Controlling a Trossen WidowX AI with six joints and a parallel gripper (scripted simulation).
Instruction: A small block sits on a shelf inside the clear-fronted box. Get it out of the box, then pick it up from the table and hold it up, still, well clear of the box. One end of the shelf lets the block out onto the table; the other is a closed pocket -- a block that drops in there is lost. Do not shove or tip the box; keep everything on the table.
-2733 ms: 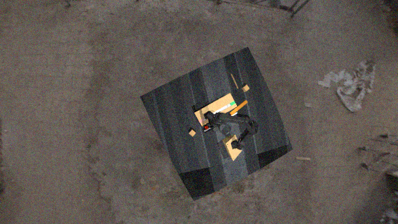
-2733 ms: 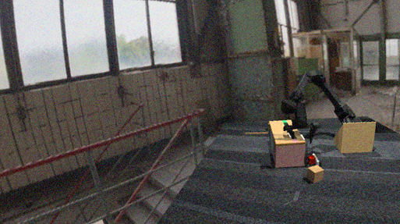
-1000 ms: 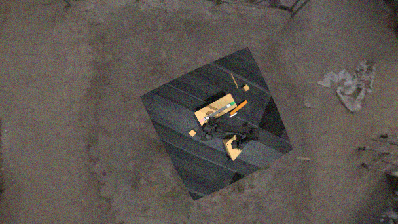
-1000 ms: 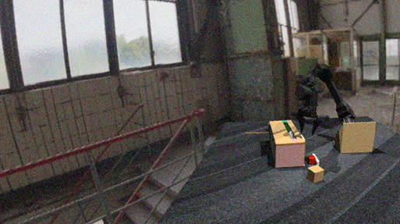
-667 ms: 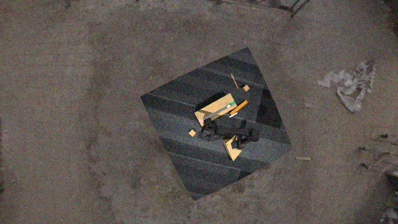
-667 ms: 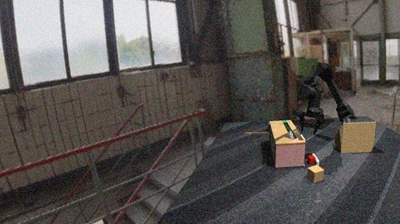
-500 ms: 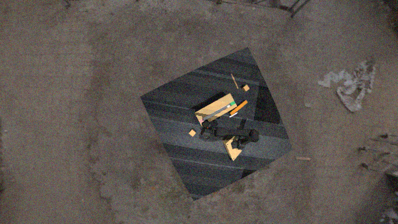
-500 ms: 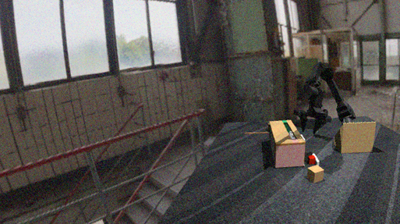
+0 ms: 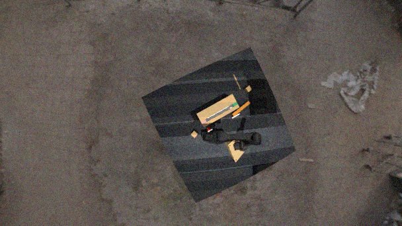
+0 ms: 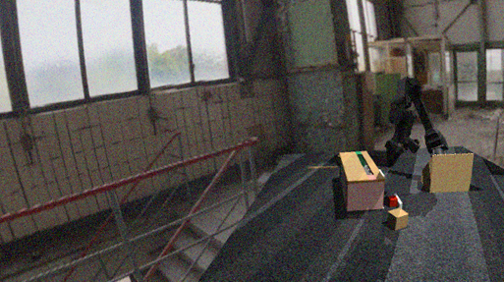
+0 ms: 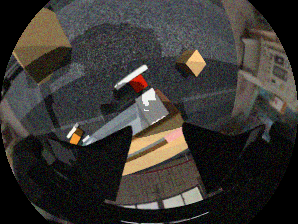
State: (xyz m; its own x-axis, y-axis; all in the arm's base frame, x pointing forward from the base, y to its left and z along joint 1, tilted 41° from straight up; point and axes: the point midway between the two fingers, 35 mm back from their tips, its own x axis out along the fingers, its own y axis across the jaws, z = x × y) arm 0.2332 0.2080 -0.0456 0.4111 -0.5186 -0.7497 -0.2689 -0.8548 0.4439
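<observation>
The red block is 2 cm behind my gripper tip and 14 cm below it. From my gripper tip the other things lie so: orange bar (7 cm ahead, 38 cm to the right, 15 cm below); then thin tan stick (35 cm ahead, 44 cm to the right, 16 cm below).
</observation>
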